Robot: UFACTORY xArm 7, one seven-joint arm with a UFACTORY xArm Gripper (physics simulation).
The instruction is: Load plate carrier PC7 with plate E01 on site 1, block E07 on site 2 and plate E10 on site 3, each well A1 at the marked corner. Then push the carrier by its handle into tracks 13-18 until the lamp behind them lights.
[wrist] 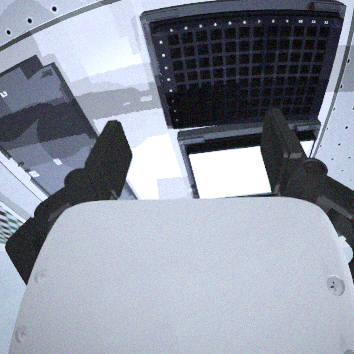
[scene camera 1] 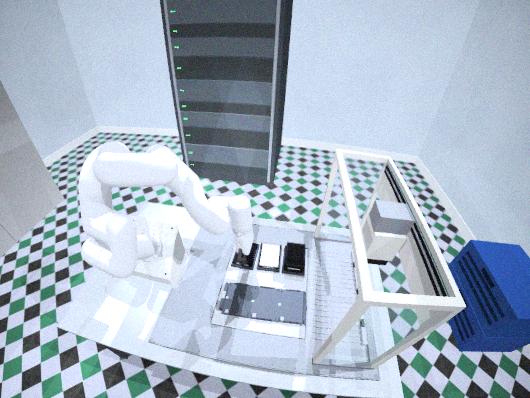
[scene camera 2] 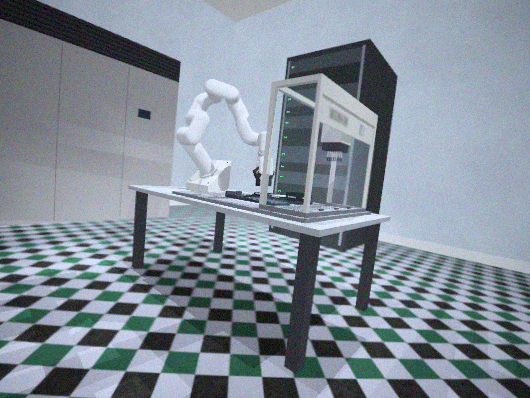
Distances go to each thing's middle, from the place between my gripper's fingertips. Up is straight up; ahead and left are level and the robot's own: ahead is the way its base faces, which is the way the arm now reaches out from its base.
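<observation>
Dark-framed plate with white top [wrist: 228,166], seen. My gripper: 50 mm above it, 40 mm to the right of it, 100 mm short of it.
</observation>
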